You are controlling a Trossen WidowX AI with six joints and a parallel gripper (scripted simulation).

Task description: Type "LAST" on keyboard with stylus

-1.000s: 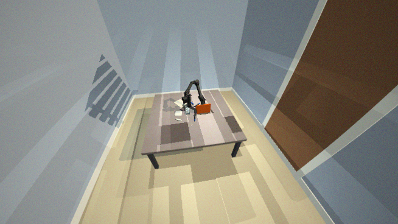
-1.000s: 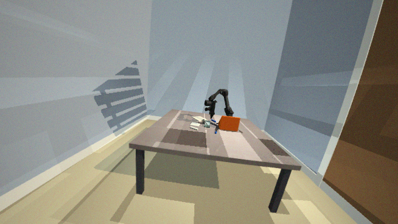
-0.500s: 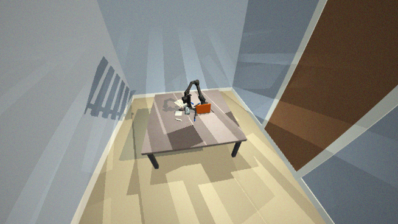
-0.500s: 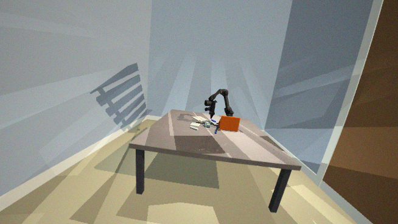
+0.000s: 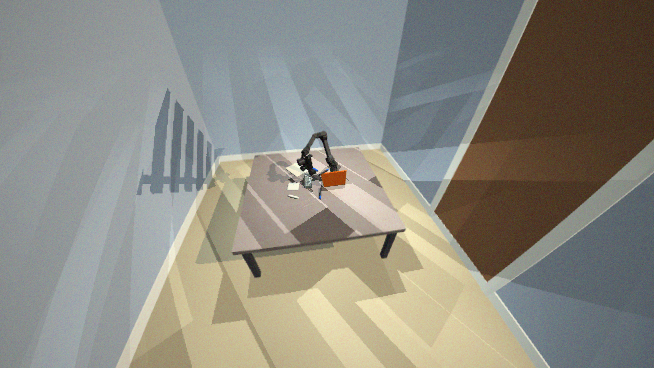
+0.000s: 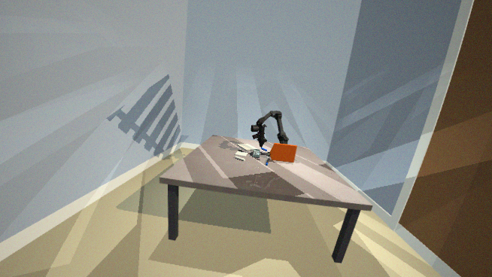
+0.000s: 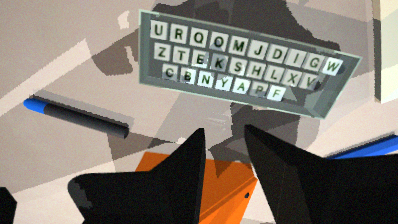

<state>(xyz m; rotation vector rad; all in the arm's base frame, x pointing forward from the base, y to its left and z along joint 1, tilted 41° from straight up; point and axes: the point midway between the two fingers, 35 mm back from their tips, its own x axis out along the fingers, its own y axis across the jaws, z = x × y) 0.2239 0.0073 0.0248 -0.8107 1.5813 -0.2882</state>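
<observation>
The blue stylus is 60 mm behind my gripper tip, 190 mm to the right of it and 80 mm below it. Also, from my gripper tip: pale sheet (160 mm ahead, 220 mm to the right, 80 mm below).
</observation>
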